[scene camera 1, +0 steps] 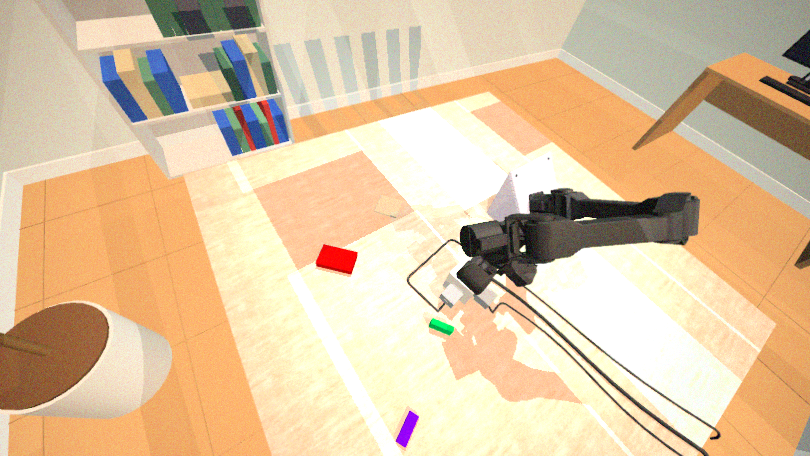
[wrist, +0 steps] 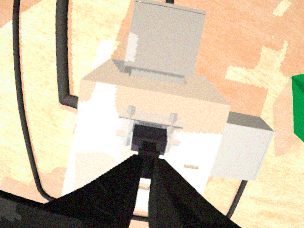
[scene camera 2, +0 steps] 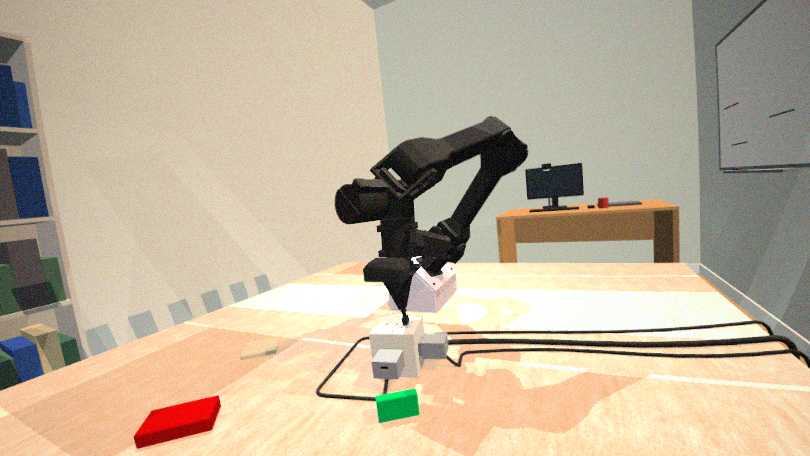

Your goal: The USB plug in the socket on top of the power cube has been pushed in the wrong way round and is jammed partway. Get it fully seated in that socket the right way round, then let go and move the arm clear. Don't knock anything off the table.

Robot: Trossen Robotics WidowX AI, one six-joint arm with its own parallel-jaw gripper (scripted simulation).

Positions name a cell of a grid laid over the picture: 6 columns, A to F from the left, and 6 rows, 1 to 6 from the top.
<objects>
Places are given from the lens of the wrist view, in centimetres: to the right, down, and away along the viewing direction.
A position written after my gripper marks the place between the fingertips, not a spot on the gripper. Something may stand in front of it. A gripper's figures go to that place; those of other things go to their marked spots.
my gripper (wrist: C5): 0, 2, 10
dark USB plug (wrist: C4): 0, 1, 11
white power cube (wrist: C3): -2, -1, 12
</objects>
